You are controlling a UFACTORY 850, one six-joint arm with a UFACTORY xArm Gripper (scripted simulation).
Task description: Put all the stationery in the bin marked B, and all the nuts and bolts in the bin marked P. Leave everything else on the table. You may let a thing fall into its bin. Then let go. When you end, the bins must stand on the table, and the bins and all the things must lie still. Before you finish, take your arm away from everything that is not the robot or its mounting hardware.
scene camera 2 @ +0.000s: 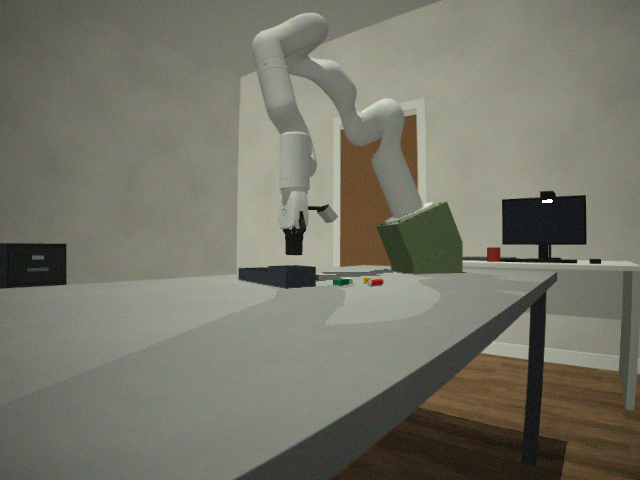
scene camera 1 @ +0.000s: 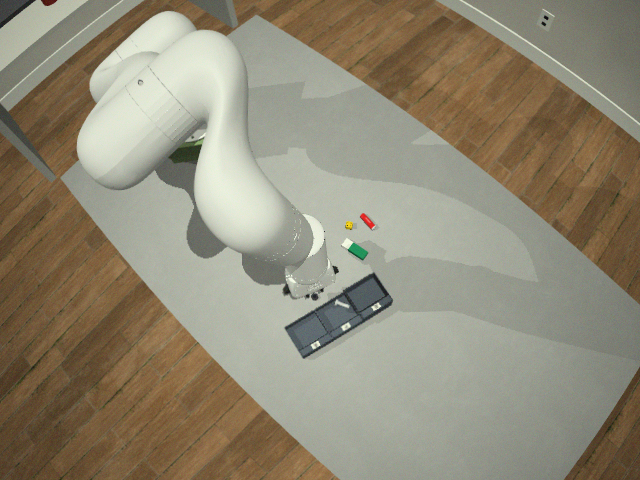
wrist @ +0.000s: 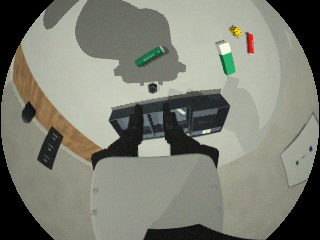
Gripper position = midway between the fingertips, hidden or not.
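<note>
There is my gripper [scene camera 2: 293, 255] [wrist: 152, 111], which I can see both from the scene camera and in the wrist view.
</note>
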